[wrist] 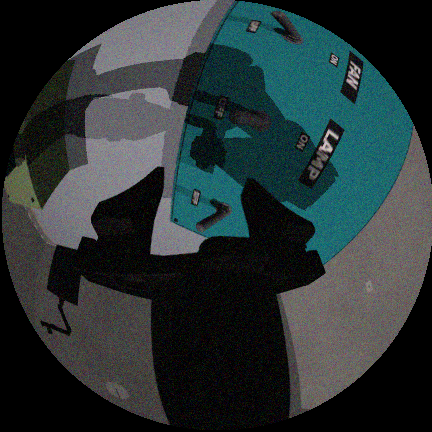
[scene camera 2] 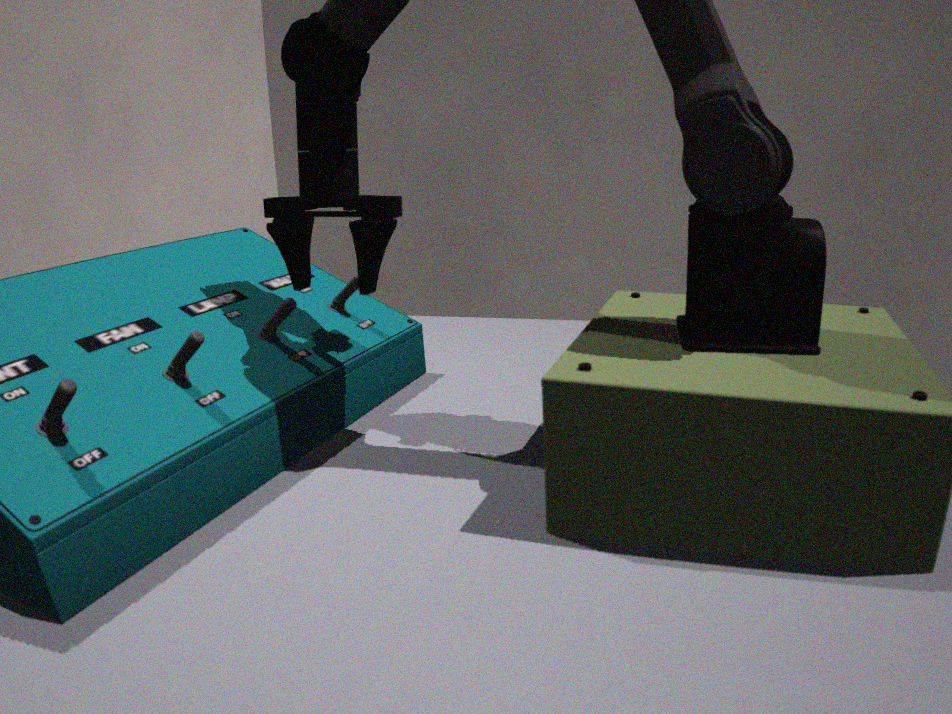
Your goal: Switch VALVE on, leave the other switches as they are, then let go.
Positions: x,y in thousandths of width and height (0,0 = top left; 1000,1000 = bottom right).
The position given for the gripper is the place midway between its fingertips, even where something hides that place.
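Scene camera 2 gives you a teal switch panel (scene camera 2: 153,637) and the gripper (scene camera 2: 351,407). The wrist view has the gripper as well, and there it's at (wrist: 473,418).
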